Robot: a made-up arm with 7 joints.
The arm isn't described. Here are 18 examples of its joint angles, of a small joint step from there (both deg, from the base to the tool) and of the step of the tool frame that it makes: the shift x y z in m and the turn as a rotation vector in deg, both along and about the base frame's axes.
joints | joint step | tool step
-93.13 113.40 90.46 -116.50 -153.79 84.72 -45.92 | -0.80 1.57 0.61 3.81 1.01 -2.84 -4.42 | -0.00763 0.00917 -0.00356 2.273 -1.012 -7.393
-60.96 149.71 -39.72 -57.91 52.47 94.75 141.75 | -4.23 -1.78 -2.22 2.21 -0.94 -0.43 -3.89 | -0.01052 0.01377 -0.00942 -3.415 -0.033 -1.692
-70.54 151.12 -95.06 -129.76 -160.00 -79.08 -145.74 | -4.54 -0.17 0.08 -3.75 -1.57 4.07 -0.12 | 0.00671 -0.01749 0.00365 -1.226 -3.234 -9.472
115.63 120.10 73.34 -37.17 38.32 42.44 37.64 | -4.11 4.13 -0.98 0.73 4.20 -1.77 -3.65 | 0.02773 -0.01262 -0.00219 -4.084 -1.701 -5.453
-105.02 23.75 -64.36 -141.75 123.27 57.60 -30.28 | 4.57 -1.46 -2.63 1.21 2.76 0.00 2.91 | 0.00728 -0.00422 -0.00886 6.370 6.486 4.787
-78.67 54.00 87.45 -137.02 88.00 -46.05 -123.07 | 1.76 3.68 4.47 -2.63 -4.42 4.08 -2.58 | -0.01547 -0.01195 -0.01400 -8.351 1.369 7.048
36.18 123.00 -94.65 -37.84 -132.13 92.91 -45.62 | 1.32 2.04 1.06 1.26 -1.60 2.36 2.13 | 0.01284 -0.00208 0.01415 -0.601 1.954 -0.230
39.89 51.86 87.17 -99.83 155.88 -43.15 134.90 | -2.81 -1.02 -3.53 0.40 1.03 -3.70 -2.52 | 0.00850 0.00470 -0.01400 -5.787 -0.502 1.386
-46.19 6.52 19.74 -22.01 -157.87 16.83 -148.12 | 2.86 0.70 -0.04 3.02 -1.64 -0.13 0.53 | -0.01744 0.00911 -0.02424 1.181 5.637 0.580
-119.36 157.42 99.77 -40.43 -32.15 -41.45 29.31 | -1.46 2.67 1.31 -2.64 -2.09 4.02 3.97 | 0.00205 -0.02023 -0.02379 1.556 -2.584 0.888
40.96 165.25 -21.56 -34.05 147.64 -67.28 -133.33 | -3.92 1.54 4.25 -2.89 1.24 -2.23 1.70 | 0.00306 -0.01969 0.00871 -3.062 -3.589 -8.446
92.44 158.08 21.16 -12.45 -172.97 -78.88 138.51 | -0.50 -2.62 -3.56 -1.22 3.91 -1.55 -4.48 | -0.01293 0.01419 0.00269 0.008 -0.561 7.653
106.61 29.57 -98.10 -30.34 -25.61 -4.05 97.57 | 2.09 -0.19 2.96 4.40 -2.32 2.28 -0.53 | -0.00072 0.01145 0.01275 -1.385 1.016 -5.780
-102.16 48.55 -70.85 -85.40 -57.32 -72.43 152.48 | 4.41 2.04 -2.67 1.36 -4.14 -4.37 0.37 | 0.02053 0.02175 -0.02597 7.295 3.030 5.301
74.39 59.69 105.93 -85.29 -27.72 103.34 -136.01 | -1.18 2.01 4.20 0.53 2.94 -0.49 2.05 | -0.00049 -0.00816 0.01510 4.095 -5.344 -4.540
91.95 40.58 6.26 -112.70 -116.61 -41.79 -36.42 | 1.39 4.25 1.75 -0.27 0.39 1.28 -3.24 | 0.00341 0.01124 0.00761 1.254 0.352 -6.739
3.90 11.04 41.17 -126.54 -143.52 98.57 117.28 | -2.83 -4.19 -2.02 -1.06 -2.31 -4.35 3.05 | 0.00778 -0.01323 -0.00094 -0.966 1.832 -4.679
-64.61 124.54 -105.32 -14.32 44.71 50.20 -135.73 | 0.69 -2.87 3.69 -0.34 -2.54 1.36 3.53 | 0.02134 0.00460 -0.00533 1.912 -1.772 -2.410
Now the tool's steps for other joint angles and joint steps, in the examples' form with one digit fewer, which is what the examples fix.
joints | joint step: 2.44 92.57 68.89 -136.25 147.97 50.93 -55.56 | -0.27 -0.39 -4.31 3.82 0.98 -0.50 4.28
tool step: 0.0167 0.0133 0.0025 -6.26 8.31 2.08
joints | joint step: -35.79 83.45 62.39 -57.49 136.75 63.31 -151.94 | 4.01 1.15 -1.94 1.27 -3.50 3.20 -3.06
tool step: 0.0077 0.0014 -0.0020 4.83 7.68 5.80
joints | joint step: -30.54 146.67 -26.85 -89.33 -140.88 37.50 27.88 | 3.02 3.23 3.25 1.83 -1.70 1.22 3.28
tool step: -0.0012 -0.0108 0.0148 2.69 1.08 0.18
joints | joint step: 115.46 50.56 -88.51 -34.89 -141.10 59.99 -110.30 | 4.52 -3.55 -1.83 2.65 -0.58 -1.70 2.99
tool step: 0.0123 -0.0242 0.0263 -0.23 7.53 4.32
